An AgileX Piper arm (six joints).
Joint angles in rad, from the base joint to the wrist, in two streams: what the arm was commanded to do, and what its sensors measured. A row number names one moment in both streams.
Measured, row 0: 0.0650 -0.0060 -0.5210 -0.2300 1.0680 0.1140
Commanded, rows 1 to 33: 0.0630 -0.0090 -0.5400 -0.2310 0.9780 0.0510; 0.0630 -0.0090 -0.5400 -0.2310 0.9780 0.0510; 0.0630 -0.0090 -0.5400 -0.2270 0.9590 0.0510; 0.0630 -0.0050 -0.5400 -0.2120 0.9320 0.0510; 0.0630 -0.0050 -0.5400 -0.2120 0.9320 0.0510; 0.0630 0.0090 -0.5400 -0.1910 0.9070 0.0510; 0.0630 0.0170 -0.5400 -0.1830 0.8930 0.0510; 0.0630 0.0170 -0.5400 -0.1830 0.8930 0.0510; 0.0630 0.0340 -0.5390 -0.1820 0.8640 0.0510; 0.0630 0.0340 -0.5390 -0.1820 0.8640 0.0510; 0.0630 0.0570 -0.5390 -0.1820 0.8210 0.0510; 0.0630 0.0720 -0.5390 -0.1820 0.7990 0.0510; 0.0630 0.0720 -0.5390 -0.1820 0.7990 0.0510; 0.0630 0.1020 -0.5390 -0.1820 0.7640 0.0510; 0.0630 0.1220 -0.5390 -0.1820 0.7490 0.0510; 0.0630 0.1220 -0.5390 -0.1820 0.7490 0.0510; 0.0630 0.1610 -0.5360 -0.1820 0.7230 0.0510; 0.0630 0.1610 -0.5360 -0.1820 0.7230 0.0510; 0.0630 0.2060 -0.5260 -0.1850 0.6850 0.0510; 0.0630 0.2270 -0.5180 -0.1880 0.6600 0.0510; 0.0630 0.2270 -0.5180 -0.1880 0.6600 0.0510; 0.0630 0.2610 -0.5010 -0.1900 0.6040 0.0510; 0.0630 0.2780 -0.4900 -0.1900 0.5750 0.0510; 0.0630 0.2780 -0.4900 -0.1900 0.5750 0.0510; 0.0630 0.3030 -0.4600 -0.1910 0.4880 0.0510; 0.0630 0.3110 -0.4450 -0.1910 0.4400 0.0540; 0.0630 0.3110 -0.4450 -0.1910 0.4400 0.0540; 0.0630 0.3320 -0.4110 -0.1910 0.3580 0.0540; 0.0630 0.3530 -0.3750 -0.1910 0.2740 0.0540; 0.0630 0.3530 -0.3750 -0.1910 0.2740 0.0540; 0.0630 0.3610 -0.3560 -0.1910 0.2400 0.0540; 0.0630 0.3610 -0.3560 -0.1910 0.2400 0.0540; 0.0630 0.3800 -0.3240 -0.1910 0.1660 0.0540
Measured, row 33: 0.0650 0.3580 -0.3640 -0.1820 0.2830 0.0570
